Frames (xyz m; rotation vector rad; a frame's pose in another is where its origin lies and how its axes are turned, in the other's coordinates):
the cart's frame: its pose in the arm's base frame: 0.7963 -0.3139 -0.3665 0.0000 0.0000 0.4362
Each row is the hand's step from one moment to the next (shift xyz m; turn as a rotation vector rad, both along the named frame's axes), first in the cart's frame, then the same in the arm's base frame.
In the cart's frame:
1: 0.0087 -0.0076 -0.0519 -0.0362 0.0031 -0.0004
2: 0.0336 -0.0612 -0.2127 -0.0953 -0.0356 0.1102
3: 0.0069 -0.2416 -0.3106 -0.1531 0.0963 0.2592
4: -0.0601 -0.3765 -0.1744 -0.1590 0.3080 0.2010
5: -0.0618 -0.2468 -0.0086 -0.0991 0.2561 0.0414
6: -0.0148 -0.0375 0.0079 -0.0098 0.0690 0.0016
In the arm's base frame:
1: 0.0111 -0.0032 -0.0519 -0.0341 -0.0125 -0.0004
2: 0.0563 -0.0413 -0.2127 -0.0713 -0.0725 0.1102
3: 0.1083 -0.2161 -0.3106 -0.1795 0.0226 0.2592
4: 0.1046 -0.3666 -0.1744 -0.2742 0.2120 0.2010
5: 0.0483 -0.2498 -0.0086 -0.1980 0.1903 0.0414
6: 0.0024 -0.0402 0.0079 -0.0380 0.0584 0.0016

